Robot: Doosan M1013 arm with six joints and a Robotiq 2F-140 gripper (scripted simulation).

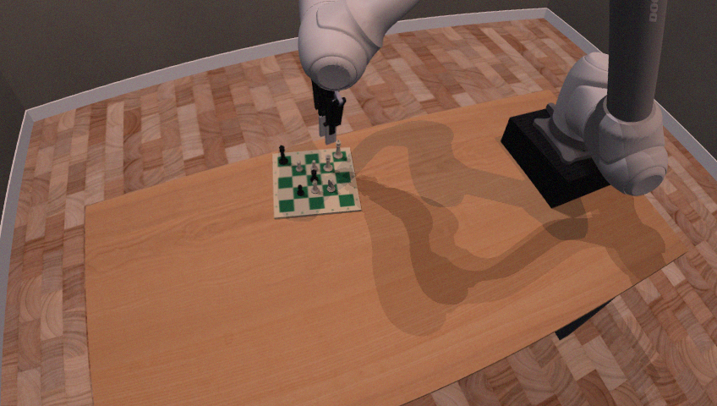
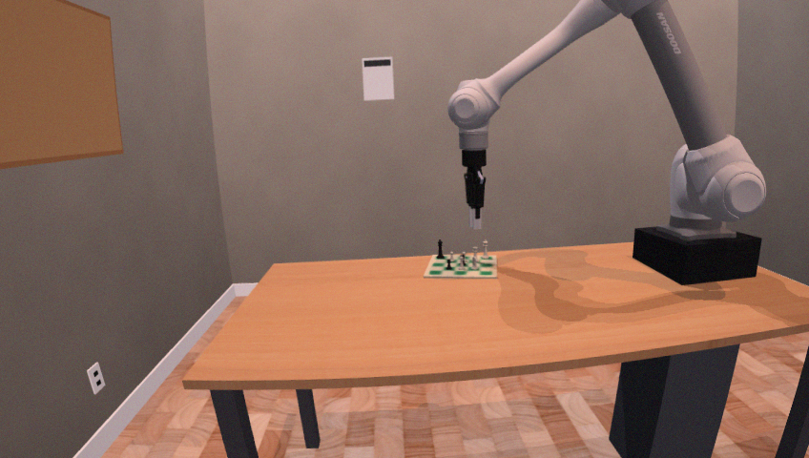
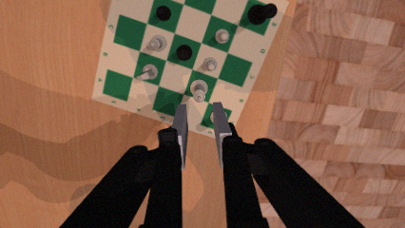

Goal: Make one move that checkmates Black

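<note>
My gripper is now 120 mm above the small white piece. Round my hand: tall white piece (40 mm behind, 40 mm to the right, 110 mm below); tall black piece (110 mm ahead, 50 mm to the right, 110 mm below); board (50 mm ahead, 30 mm to the left, 150 mm below).
</note>
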